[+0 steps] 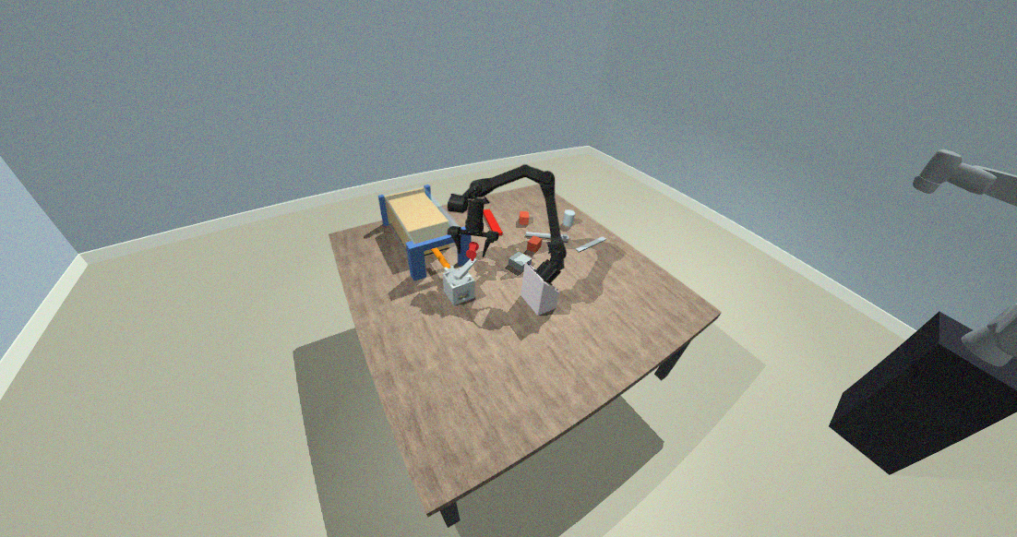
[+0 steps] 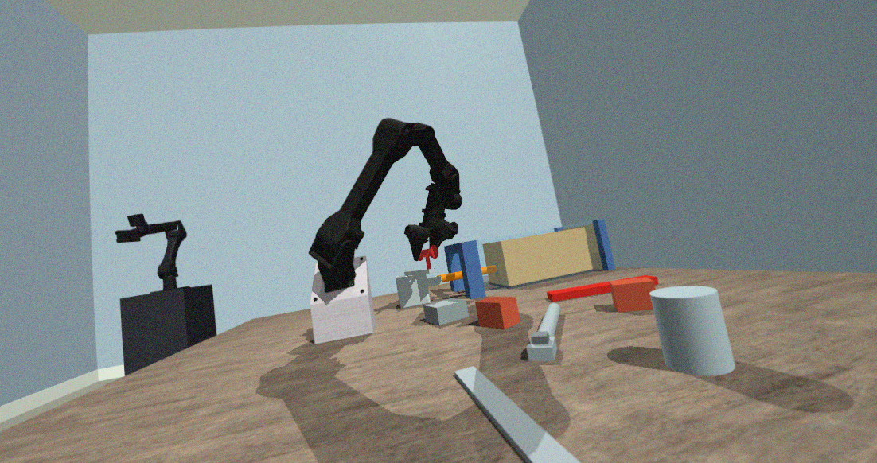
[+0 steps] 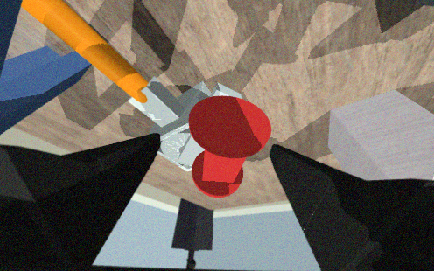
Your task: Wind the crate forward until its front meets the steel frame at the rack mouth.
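Right now the red knob is 10 mm to the right of my gripper tip and 10 mm ahead of it. From my gripper tip the other things lie so: blue steel frame: 120 mm ahead, 70 mm to the left, 30 mm below; then winch handle: 30 mm below, 20 mm to the left, 10 mm behind; then grey winch: 100 mm below, 70 mm to the left, 60 mm behind.
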